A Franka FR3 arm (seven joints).
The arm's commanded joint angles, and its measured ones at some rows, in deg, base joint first. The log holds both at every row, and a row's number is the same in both.
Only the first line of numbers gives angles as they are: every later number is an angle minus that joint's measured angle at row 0.
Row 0, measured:
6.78 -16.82 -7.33 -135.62 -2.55 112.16 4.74
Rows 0 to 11, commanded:
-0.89 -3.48 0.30 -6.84 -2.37 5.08 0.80
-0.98 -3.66 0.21 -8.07 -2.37 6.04 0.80
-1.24 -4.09 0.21 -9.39 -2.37 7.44 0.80
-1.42 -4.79 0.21 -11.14 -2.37 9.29 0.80
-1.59 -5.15 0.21 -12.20 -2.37 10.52 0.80
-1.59 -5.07 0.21 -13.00 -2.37 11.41 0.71
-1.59 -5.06 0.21 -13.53 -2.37 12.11 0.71
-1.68 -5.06 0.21 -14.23 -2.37 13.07 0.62
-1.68 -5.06 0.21 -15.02 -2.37 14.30 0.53
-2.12 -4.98 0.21 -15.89 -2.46 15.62 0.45
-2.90 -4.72 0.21 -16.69 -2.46 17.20 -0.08
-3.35 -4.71 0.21 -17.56 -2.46 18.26 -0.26
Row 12, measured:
-1.19 -2.69 -0.15 -13.17 -1.34 13.63 0.00
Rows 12 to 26, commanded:
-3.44 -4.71 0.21 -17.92 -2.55 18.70 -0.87
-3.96 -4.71 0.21 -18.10 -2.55 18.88 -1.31
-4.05 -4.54 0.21 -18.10 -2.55 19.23 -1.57
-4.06 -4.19 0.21 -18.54 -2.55 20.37 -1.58
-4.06 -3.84 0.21 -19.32 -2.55 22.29 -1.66
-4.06 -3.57 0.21 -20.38 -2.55 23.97 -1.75
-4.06 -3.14 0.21 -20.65 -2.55 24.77 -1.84
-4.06 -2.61 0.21 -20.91 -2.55 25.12 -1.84
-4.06 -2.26 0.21 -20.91 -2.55 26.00 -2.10
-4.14 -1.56 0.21 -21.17 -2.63 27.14 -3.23
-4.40 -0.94 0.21 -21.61 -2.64 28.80 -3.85
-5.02 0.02 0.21 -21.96 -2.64 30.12 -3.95
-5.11 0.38 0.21 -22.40 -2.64 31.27 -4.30
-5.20 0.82 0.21 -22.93 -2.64 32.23 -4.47
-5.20 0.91 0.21 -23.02 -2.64 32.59 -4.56
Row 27, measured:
-3.85 -0.12 -0.18 -21.24 -1.79 28.87 -3.17
